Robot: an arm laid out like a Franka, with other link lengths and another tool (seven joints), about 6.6 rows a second.
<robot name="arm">
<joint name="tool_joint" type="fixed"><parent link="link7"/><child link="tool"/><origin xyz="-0.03 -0.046 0.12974" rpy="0 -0.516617 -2.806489"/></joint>
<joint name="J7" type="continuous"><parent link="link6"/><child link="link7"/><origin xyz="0.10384 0 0" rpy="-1.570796 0 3.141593"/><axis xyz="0 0 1"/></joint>
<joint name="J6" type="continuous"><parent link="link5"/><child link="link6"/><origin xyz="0 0 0" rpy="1.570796 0 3.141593"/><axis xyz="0 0 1"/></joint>
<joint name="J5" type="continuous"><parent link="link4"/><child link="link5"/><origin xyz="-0.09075 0.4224 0" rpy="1.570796 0 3.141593"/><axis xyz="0 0 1"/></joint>
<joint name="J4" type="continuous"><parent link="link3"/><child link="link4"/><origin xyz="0 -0.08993 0" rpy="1.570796 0 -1.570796"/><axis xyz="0 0 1"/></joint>
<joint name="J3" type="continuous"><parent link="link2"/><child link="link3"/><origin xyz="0 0.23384 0" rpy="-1.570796 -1.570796 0"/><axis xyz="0 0 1"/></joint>
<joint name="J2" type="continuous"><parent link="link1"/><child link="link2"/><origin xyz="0 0 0" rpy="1.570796 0 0"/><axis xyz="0 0 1"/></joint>
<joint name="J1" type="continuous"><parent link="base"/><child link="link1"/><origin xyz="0 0 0.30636" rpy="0 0 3.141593"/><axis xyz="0 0 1"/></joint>
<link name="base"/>
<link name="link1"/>
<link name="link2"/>
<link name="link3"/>
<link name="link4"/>
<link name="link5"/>
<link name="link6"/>
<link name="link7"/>
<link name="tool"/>
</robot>
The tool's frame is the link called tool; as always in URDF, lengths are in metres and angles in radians. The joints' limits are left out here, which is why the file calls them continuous.
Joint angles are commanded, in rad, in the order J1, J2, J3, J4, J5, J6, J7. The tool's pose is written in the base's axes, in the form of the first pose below.
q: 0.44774, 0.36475, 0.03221, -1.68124, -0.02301, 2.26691, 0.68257
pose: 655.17 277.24 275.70 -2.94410 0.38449 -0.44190
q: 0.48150, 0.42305, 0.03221, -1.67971, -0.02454, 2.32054, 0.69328
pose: 647.69 300.69 241.59 -2.94455 0.38899 -0.41760
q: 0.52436, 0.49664, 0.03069, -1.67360, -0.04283, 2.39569, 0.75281
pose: 635.00 327.91 201.61 -2.93691 0.38447 -0.42048
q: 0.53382, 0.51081, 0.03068, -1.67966, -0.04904, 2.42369, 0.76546
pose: 631.12 333.73 191.85 -2.93043 0.37906 -0.41665
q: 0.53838, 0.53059, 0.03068, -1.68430, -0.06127, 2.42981, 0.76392
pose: 627.41 335.20 176.67 -2.95241 0.38140 -0.41127
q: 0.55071, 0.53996, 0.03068, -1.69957, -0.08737, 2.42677, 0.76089
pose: 619.12 340.03 163.05 -2.98974 0.37936 -0.39381
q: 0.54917, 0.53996, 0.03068, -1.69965, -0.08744, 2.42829, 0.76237
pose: 619.69 339.14 163.17 -2.98822 0.37877 -0.39611
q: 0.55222, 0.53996, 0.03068, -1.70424, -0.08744, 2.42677, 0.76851
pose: 617.06 340.06 160.61 -2.99280 0.38293 -0.40080
